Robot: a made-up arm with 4 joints.
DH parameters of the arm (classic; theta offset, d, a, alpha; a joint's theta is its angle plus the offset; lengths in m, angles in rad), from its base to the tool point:
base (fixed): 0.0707 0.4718 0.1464 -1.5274
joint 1: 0 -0.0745 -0.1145 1.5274
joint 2: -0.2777 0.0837 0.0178 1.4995
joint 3: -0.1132 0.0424 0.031 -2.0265
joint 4: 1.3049 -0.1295 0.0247 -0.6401
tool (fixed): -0.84 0.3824 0 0
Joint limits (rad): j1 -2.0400..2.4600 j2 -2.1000..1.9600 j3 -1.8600..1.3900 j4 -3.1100..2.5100
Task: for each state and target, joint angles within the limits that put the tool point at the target. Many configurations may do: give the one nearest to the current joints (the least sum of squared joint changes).
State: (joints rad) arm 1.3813 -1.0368 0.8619 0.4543
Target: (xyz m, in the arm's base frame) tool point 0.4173 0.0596 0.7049
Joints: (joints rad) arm 1.3842 -0.8980 -0.1206 0.7237
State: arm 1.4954 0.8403 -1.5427 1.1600
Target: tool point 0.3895 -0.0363 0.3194
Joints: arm 1.6064 0.6658 -1.3427 1.1832
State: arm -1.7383 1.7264 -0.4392 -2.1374
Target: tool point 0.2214 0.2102 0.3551
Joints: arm -1.7256 1.4092 -0.8766 -2.2175
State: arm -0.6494 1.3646 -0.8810 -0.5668
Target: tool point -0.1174 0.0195 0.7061
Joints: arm -0.2409 1.1556 -0.8932 -0.0135
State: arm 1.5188 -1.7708 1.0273 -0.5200
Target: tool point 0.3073 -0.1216 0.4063
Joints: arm 1.1411 -1.7007 0.8830 -1.0691
